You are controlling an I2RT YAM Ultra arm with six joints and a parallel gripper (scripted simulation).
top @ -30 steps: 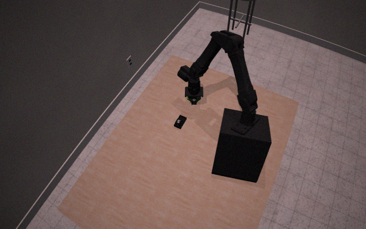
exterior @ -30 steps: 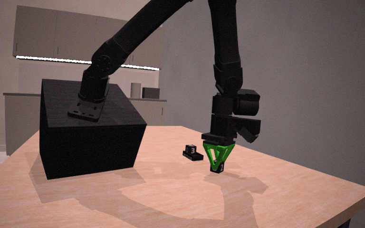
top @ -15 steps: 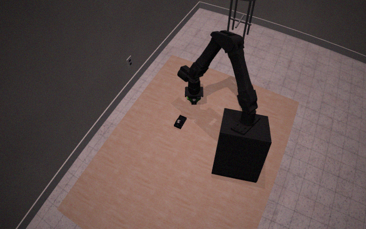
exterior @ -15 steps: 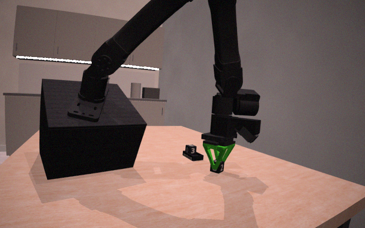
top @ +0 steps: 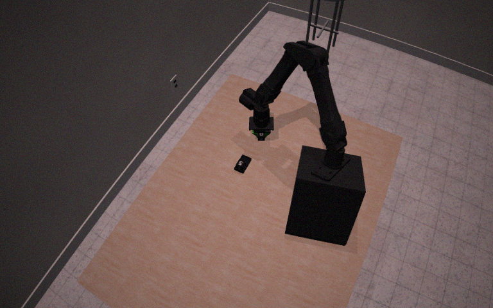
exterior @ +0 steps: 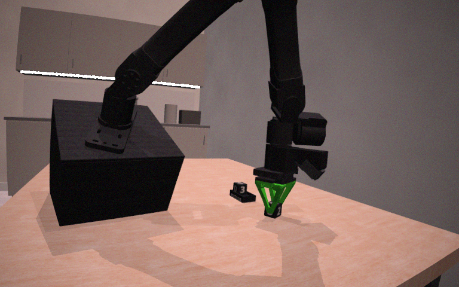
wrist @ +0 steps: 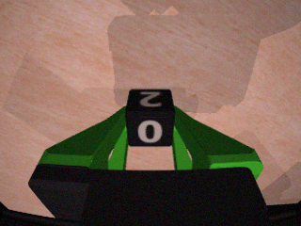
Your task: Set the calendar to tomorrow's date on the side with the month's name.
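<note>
The black cube lies right at my hand. Also, from my hand: black tray: 2 cm behind, 16 cm to the left, 1 cm below.
</note>
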